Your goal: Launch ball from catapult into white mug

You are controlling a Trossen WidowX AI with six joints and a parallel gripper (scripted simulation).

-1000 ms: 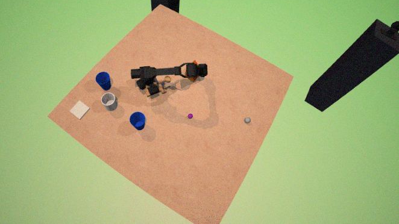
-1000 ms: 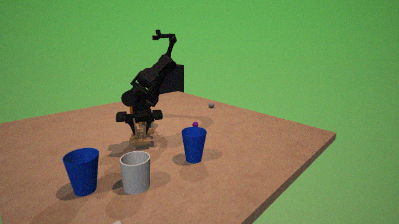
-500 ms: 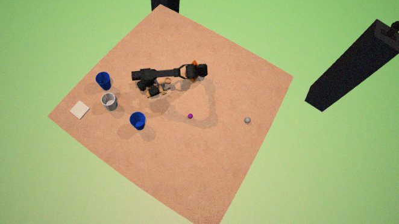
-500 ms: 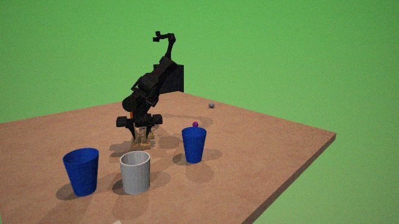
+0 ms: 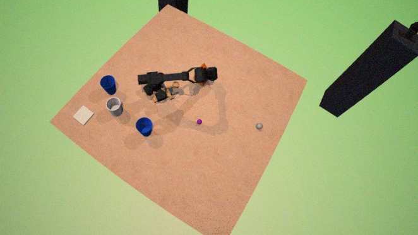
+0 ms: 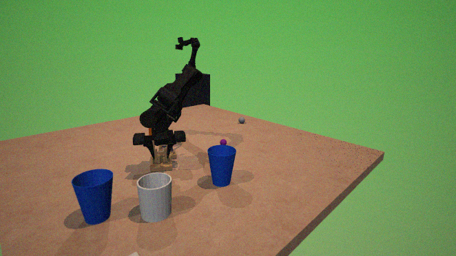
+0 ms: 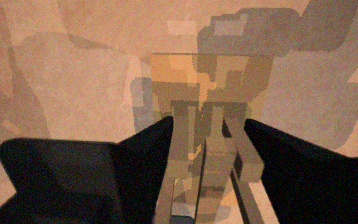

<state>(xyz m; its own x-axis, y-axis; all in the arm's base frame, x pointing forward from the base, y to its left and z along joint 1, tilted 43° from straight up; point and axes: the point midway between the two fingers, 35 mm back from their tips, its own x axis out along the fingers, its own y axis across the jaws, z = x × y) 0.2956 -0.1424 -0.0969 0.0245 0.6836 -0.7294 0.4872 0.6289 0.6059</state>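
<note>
The purple ball lies 33 cm to the left of my gripper tip and 2 cm below it. Round my gripper tip: white mug (24 cm ahead, 15 cm to the right); then wooden catapult (5 cm behind, 5 cm to the left, 2 cm above); then flat white tile (39 cm ahead, 31 cm to the right, 3 cm below).
</note>
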